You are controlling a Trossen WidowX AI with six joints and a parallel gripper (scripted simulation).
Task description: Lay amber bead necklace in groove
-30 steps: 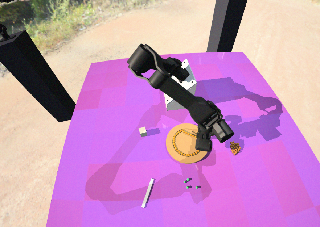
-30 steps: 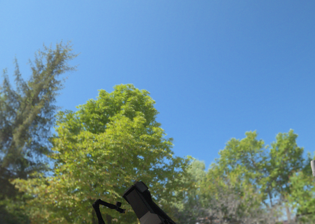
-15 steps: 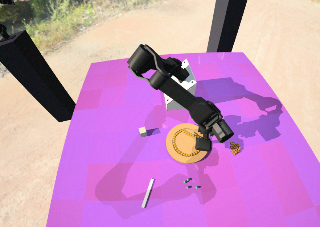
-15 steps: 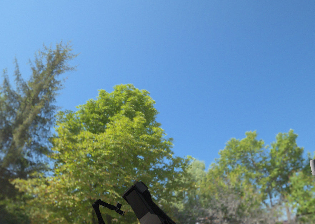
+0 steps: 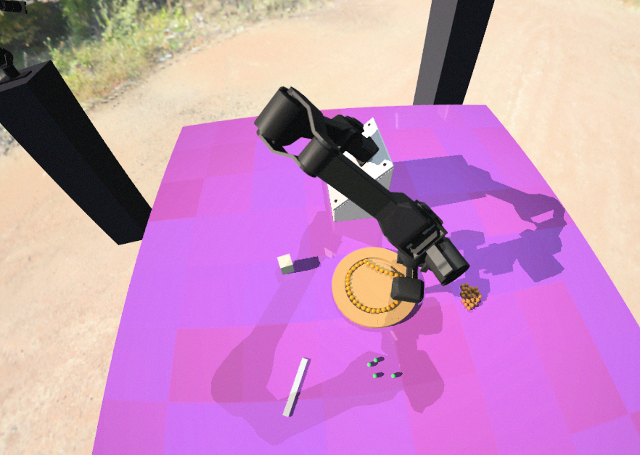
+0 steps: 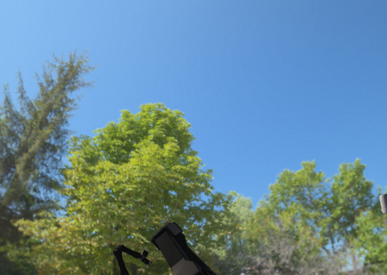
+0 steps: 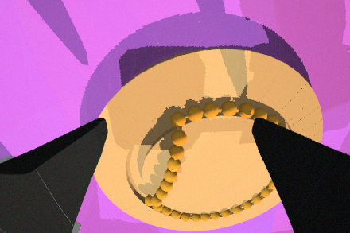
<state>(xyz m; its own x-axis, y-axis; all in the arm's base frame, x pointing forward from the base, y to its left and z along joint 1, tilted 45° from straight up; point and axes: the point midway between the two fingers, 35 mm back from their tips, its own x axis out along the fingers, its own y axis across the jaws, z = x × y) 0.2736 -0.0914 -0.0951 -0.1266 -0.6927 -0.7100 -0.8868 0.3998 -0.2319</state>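
My gripper tip is now 60 mm to the left of the round tan bead board and 10 mm above it. Also, from my gripper tip: small cream cube (250 mm to the right, 100 mm behind); then white bar (290 mm to the right, 170 mm ahead, 20 mm below).
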